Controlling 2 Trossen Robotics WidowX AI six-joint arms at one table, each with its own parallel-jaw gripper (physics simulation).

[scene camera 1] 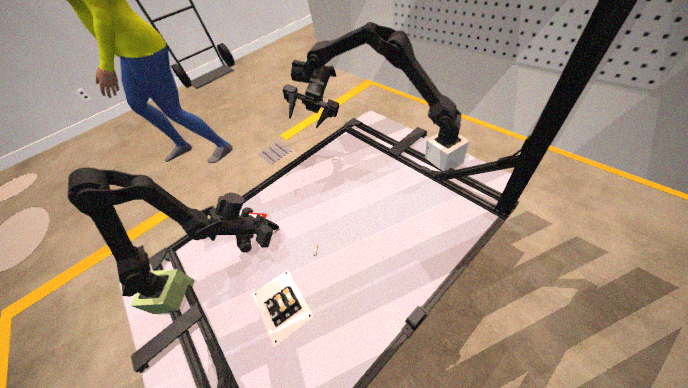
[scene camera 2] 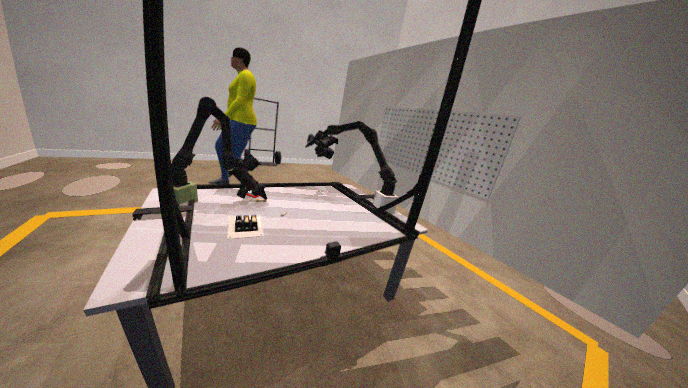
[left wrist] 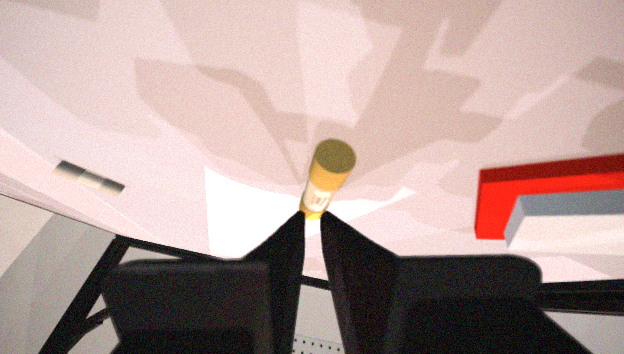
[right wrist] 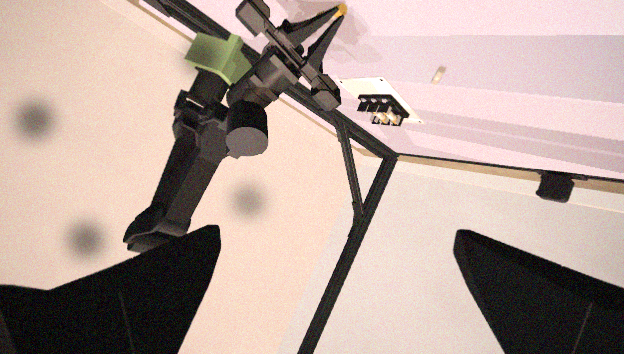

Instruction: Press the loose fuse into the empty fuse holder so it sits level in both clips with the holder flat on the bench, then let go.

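Where they show: left gripper, fingertip midpoint: (scene camera 1: pixel 278 226) (scene camera 2: pixel 266 199) (left wrist: pixel 312 218) (right wrist: pixel 340 11); right gripper, fingertip midpoint: (scene camera 1: pixel 303 123) (scene camera 2: pixel 311 151) (right wrist: pixel 337 238); left arm's base, link origin: (scene camera 1: pixel 154 286) (scene camera 2: pixel 178 184) (right wrist: pixel 214 77); right arm's base, link origin: (scene camera 1: pixel 447 140) (scene camera 2: pixel 387 193).
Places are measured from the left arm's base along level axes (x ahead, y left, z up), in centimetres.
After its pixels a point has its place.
Note:
The black fuse holder (scene camera 1: pixel 285 318) @(x 38.2, y -8.3, z -7.7 cm) (scene camera 2: pixel 246 229) @(x 38.9, y -7.9, z -7.8 cm) (right wrist: pixel 382 102) @(x 36.9, y -1.2, z -7.3 cm) lies on a white plate on the bench. Gold fuses show in two of its bays, and the bay at the picture's left in scene camera 1 looks empty. A loose yellow fuse with a pale label (left wrist: pixel 325 172) @(x 27.1, y 18.5, z -7.3 cm) (right wrist: pixel 342 8) @(x 30.9, y 21.8, z -8.0 cm) is at my left fingertips, its wide-looking end toward the wrist camera. My left gripper (scene camera 1: pixel 275 228) @(x 30.9, y 21.9, z -7.5 cm) (scene camera 2: pixel 262 200) @(x 30.9, y 21.9, z -7.5 cm) (left wrist: pixel 312 218) @(x 30.9, y 21.9, z -7.5 cm) is shut on its far end, low over the bench. My right gripper (scene camera 1: pixel 305 121) @(x 45.1, y 44.6, z 17.6 cm) (scene camera 2: pixel 308 141) @(x 45.1, y 44.6, z 17.6 cm) (right wrist: pixel 337 238) @(x 45.1, y 44.6, z 17.6 cm) is open and empty, high beyond the back edge. The fuse's underside is hidden.
A small pale cylinder (scene camera 1: pixel 315 249) @(x 45.2, y 12.0, z -7.9 cm) (scene camera 2: pixel 283 214) @(x 45.5, y 10.9, z -8.0 cm) (left wrist: pixel 90 177) @(x 44.7, y 12.1, z -8.3 cm) (right wrist: pixel 439 74) @(x 45.3, y 13.6, z -7.7 cm) lies on the bench between the left gripper and the front rail. A red object (scene camera 1: pixel 258 215) (scene camera 2: pixel 252 196) @(x 22.1, y 23.0, z -8.4 cm) (left wrist: pixel 492 205) @(x 23.7, y 24.3, z -8.2 cm) with a grey-white block is beside the left gripper. Black rails edge the bench.

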